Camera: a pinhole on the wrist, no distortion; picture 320 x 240 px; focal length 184.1 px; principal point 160.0 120.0 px. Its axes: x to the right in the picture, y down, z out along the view. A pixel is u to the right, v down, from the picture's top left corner.
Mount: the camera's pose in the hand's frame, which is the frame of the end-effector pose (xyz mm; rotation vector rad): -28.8 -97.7 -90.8 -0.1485 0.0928 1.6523
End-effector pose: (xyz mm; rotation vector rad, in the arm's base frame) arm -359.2 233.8 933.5 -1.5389 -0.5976 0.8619
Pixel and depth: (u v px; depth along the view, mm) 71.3 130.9 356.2
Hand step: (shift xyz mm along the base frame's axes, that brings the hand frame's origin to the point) -237.2 165.8 217.5
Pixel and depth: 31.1 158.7 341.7
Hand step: -251.6 139.1 297.8
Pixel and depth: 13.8 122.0 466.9
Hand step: -314.7 299.3 385.9
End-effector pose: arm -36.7 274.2 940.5 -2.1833 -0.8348 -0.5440
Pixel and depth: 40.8 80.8 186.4
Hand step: -107.2 187.6 23.0
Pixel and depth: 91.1 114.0 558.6
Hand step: -104.4 479.4 -225.3
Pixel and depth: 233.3 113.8 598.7
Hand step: 180.7 207.9 -441.8
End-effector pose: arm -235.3 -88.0 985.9 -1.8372 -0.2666 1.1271
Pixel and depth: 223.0 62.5 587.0
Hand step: -357.0 233.5 -295.6
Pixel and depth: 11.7 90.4 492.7
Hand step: -218.9 532.1 222.9
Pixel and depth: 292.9 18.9 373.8
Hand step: -179.3 95.9 -308.8
